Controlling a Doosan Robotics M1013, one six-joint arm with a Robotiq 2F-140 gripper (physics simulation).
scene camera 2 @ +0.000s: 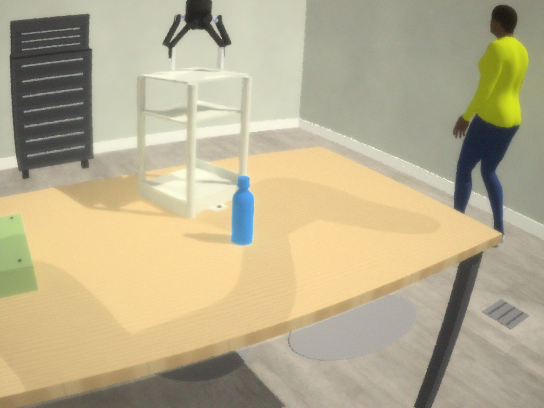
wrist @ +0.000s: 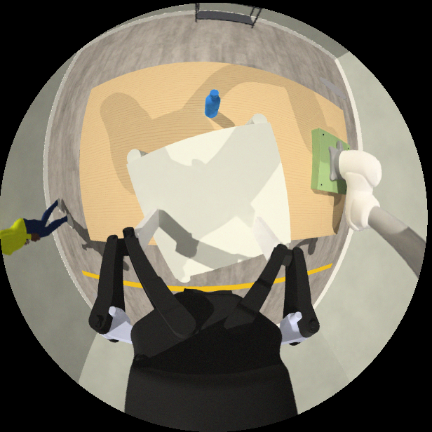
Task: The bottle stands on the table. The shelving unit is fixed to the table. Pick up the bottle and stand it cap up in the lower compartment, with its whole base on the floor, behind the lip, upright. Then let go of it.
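Frame: origin at the arm's base, x back, y right, z up, level; metres.
Seen in the pictures: gripper, fingertip midpoint: (scene camera 2: 196, 69).
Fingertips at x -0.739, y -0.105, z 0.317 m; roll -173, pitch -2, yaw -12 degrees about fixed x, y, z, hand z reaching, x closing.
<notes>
A point is followed by its place in that frame.
A blue bottle (scene camera 2: 242, 215) {y 0.243, x -0.654, z 0.020 m} (wrist: 212, 105) stands upright on the table (scene camera 2: 125, 280) {y 0.237, x -0.342, z -0.059 m} (wrist: 110, 200), cap up, in front of the shelving unit. The white shelving unit (scene camera 2: 192, 150) {y 0.052, x -0.636, z 0.131 m} (wrist: 220, 180) has a top board, a middle shelf and a lower compartment with a low lip; the wrist view shows its top board from above and hides the compartments. My gripper (scene camera 2: 197, 59) {y -0.105, x -0.739, z 0.317 m} (wrist: 206, 220) is open and empty. Its fingers point down at or just behind the top board in the scene view, well away from the bottle; the exact gap to the board cannot be told.
A green block (scene camera 2: 15, 255) {y 0.111, x -0.121, z 0.002 m} (wrist: 322, 162) is on the table, with the white arm base (wrist: 360, 170) beside it in the wrist view. A person in a yellow top (scene camera 2: 505, 82) (wrist: 14, 236) stands beyond the table. A dark cabinet (scene camera 2: 52, 95) stands behind the table at the left.
</notes>
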